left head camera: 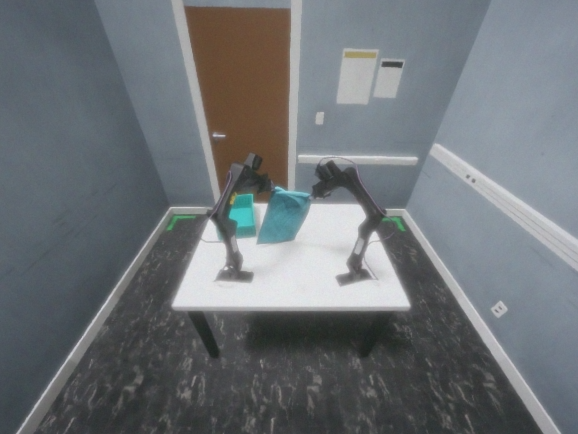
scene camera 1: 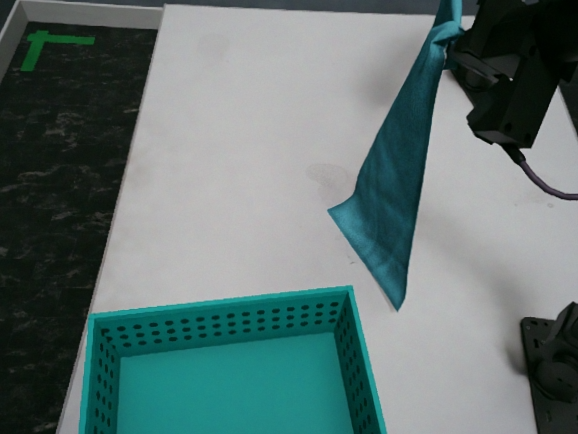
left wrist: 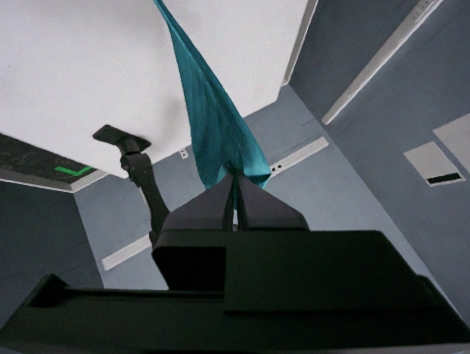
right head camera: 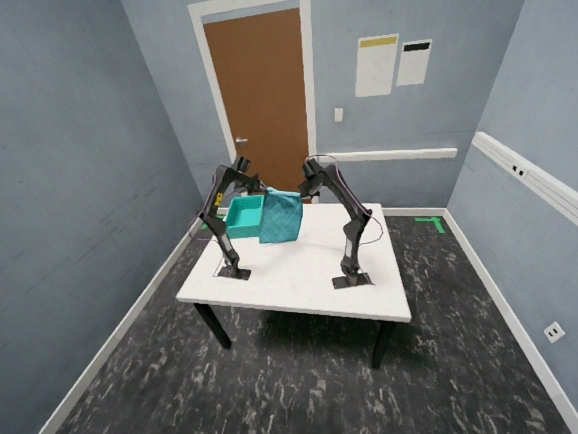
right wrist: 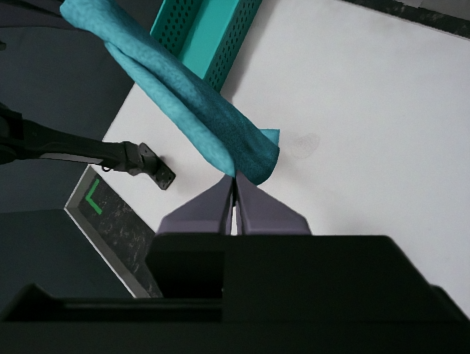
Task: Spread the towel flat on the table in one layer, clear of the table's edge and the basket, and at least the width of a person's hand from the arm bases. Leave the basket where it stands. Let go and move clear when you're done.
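Note:
The teal towel (left head camera: 286,217) (right head camera: 281,217) (scene camera 1: 400,175) (left wrist: 215,120) (right wrist: 215,115) hangs stretched between my two grippers, above the table and to the right of the basket in the head views. My left gripper (left head camera: 273,188) (right head camera: 265,189) (left wrist: 235,176) is shut on one upper corner. My right gripper (left head camera: 311,195) (right head camera: 301,195) (right wrist: 234,177) is shut on the other upper corner. The top edge sags a little, with folds near it. Whether the lower edge touches the table is unclear. The teal basket (left head camera: 246,232) (right head camera: 242,231) (scene camera 1: 225,312) (right wrist: 232,50) stands upright at the back left.
The white table (left head camera: 295,290) (right head camera: 295,295) (scene camera 1: 225,200) carries both arm bases near its front edge, the left base (left head camera: 235,275) (right head camera: 235,273) and the right base (left head camera: 354,276) (right head camera: 351,281). The basket is close beside the hanging towel. A wall and a brown door (left head camera: 245,100) stand behind the table.

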